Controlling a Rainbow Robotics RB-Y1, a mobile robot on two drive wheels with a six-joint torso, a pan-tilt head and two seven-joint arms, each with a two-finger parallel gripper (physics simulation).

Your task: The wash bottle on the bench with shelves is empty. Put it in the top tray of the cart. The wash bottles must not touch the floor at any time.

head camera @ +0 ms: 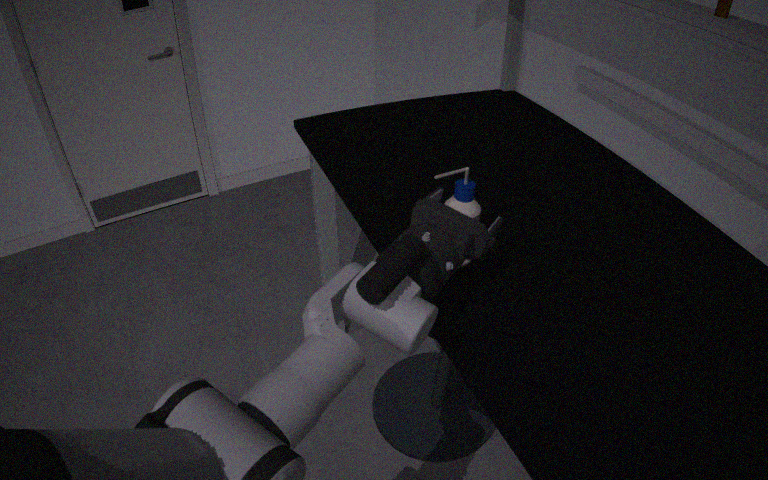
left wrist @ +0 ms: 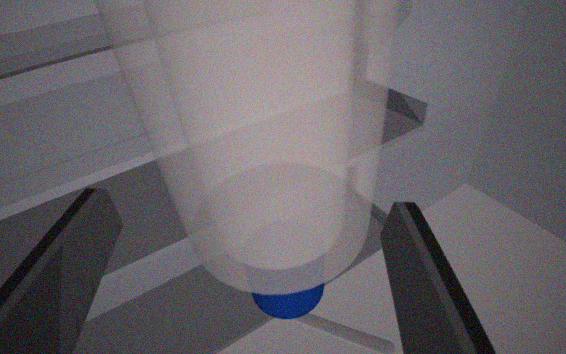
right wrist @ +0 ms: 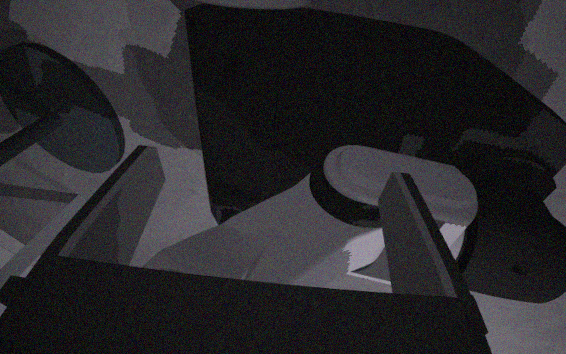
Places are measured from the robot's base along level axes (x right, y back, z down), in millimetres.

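Pixels of known places: left gripper, fingertip midpoint: (head camera: 469,206) (left wrist: 250,213); right gripper, fingertip midpoint: (right wrist: 272,174).
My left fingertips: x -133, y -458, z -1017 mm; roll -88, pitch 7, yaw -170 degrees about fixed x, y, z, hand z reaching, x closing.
Observation:
Behind a point stands the place of what it marks.
The wash bottle (head camera: 463,204) @[x -140, y -439, z -1032 mm] (left wrist: 272,150) @[x -153, y -427, z -969 mm] has a translucent whitish body, a blue cap and a thin bent spout, and stands upright on the black bench top (head camera: 572,271) @[x 67, y -497, z -915 mm]. In the left wrist view it appears upside down, between the two fingers, with a gap on each side. My left gripper (head camera: 465,210) @[x -133, y -458, z -1017 mm] (left wrist: 250,213) @[x -133, y -458, z -1017 mm] is open around the bottle and holds nothing; in the head view it hides the bottle's lower body. My right gripper (right wrist: 272,174) @[x 237, y 147, z -494 mm] is open and empty, away from the bench top. The cart does not show in these views.
A round dark stool seat (head camera: 416,404) (right wrist: 85,135) is beside the bench's near edge, under my left arm. A door (head camera: 113,101) @[x -2105, y -1111, z -734 mm] is in the wall at the upper left. A ledge or shelf (head camera: 668,118) @[x 249, y -924, z -1100 mm] runs behind the bench at the upper right.

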